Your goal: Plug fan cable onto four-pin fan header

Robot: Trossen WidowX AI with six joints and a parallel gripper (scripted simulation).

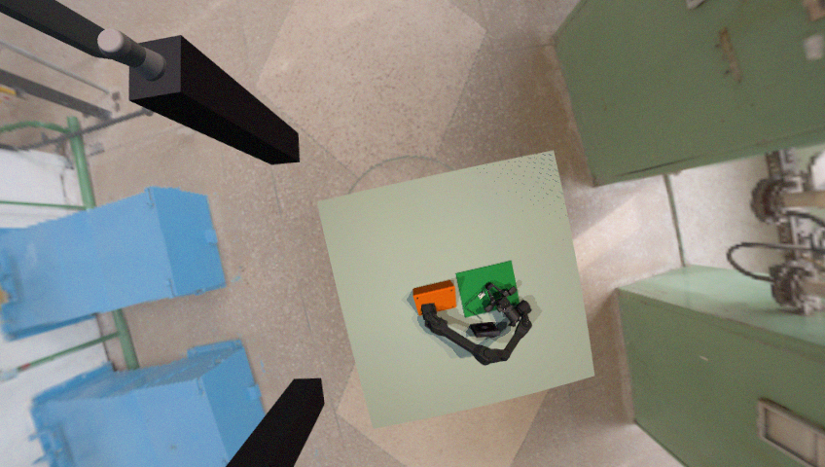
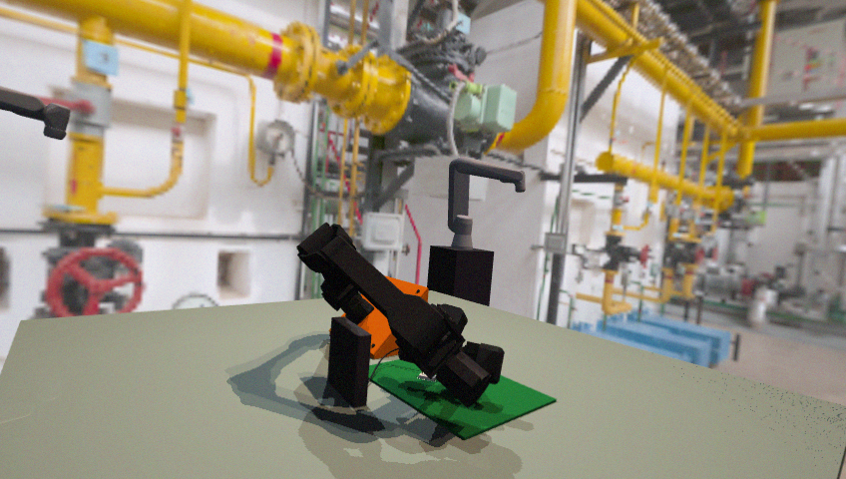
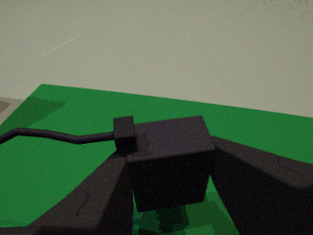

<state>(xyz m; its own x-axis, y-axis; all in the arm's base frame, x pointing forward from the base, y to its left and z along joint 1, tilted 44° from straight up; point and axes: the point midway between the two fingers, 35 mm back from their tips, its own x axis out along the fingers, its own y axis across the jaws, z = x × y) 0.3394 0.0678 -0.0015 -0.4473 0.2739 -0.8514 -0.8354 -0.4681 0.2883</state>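
My gripper tip is 60 mm above the green board, 30 mm to the left of it and 10 mm short of it. Also, from my gripper tip: four-pin fan header 60 mm to the right, 50 mm below, 30 mm behind; then dark fan plug 10 mm below; then black fan 210 mm to the right, 40 mm behind, 10 mm above.
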